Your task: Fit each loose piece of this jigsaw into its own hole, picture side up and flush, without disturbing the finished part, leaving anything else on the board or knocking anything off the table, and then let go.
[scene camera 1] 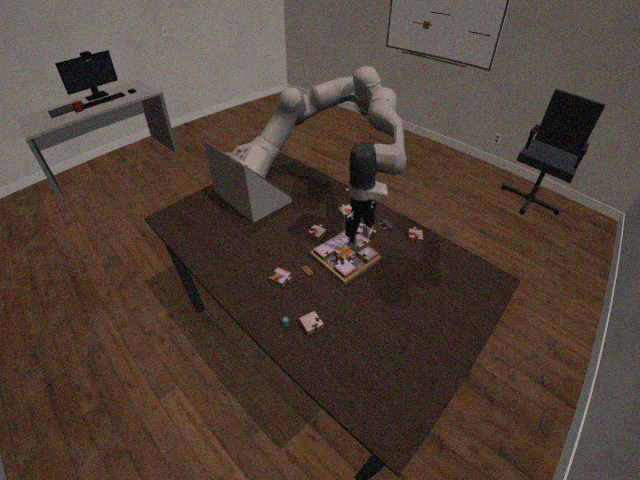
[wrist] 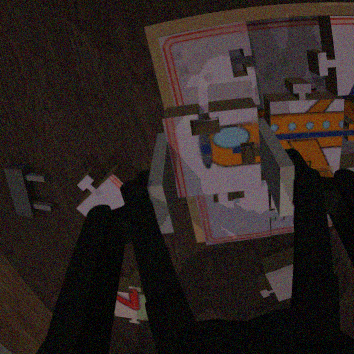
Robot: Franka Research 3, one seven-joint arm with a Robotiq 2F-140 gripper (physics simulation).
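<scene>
My gripper is shut on a jigsaw piece with an orange plane nose, a blue window and a red border line. The piece is picture side up over the side of the board and overlaps its wooden rim; the exact gap below it is hard to tell. A corner piece and an orange fuselage piece lie in the board. A grey hole shows beside them. Loose pieces lie around the board.
A grey bracket-shaped object lies near the board. A small brown block and a teal cylinder are on the dark table. A grey angled panel stands by the arm's base.
</scene>
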